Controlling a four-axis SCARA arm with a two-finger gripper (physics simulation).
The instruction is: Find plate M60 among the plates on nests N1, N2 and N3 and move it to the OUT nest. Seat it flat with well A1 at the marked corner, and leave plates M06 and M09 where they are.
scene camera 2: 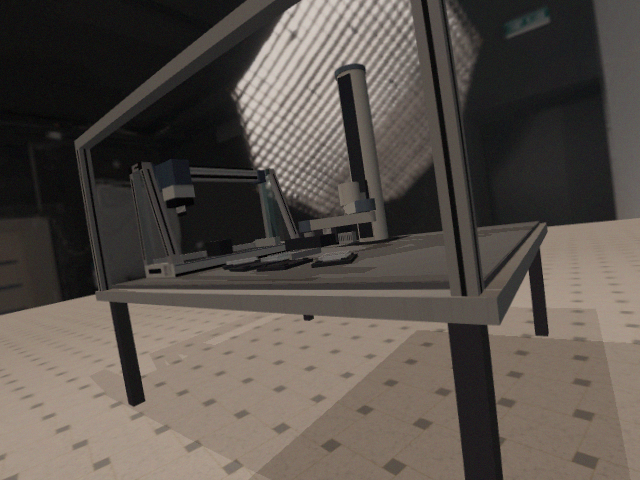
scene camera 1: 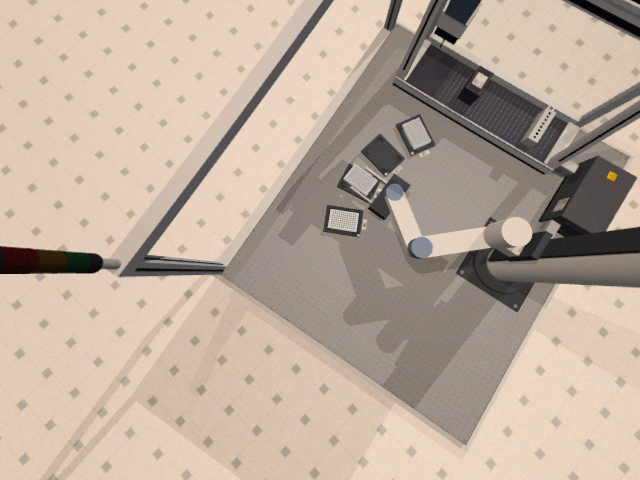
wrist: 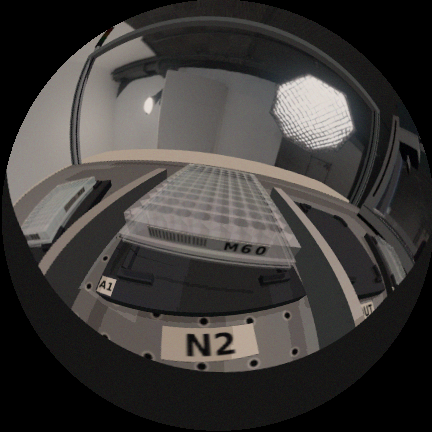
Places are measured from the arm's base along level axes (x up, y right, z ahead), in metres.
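Pixels of known places: gripper, between the fingertips: (scene camera 2: 279,257) (scene camera 1: 357,177) (wrist: 218,185); arm's base, origin of its link: (scene camera 1: 501,263).
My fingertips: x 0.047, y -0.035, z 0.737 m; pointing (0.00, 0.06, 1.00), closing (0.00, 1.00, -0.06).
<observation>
For each thing: its top centre in the pictures, then the offset to it from my fingertips. "spot": a spot on its surface instead. Level surfaces: height alone.
- Plate M60, centre of its top: (wrist: 218,182) (scene camera 2: 282,254) (scene camera 1: 360,179) dx +0.008, dy -0.001, dz -0.016 m
- dark nest N2, centre of its top: (wrist: 206,207) (scene camera 2: 285,261) (scene camera 1: 359,182) dx -0.016, dy -0.008, dz -0.016 m
- A1 tag, a spot on its surface: (wrist: 106,286) spot: dx -0.022, dy -0.054, dz -0.097 m
- OUT nest, centre of its top: (wrist: 344,235) (scene camera 2: 255,262) (scene camera 1: 383,153) dx -0.016, dy +0.165, dz -0.035 m
- further plate, centre of its top: (scene camera 2: 242,259) (scene camera 1: 417,132) dx -0.007, dy +0.329, dz -0.109 m
- dark railed deck, height of its surface: dx +0.015 m
Plate M60 (wrist: 210,215) (scene camera 1: 360,180), a clear well plate with its label facing the wrist camera, is between the gripper's fingers. My gripper (wrist: 218,185) (scene camera 1: 358,179) is shut on its two long sides. The plate looks level, with a gap below it above the dark nest N2 (wrist: 200,295). The A1 tag (wrist: 106,286) is at that nest's near left corner. The OUT nest (scene camera 1: 382,153) (wrist: 345,250) is bare, to the right of N2 in the wrist view. M60's A1 well cannot be made out.
Another plate (scene camera 1: 343,220) (wrist: 60,207) (scene camera 2: 334,255) sits on a nest left of N2 in the wrist view. A further plate (scene camera 1: 415,133) (wrist: 392,257) sits beyond OUT. Their names are unreadable. A dark railed deck (scene camera 1: 496,111) and frame posts (scene camera 2: 449,155) stand around.
</observation>
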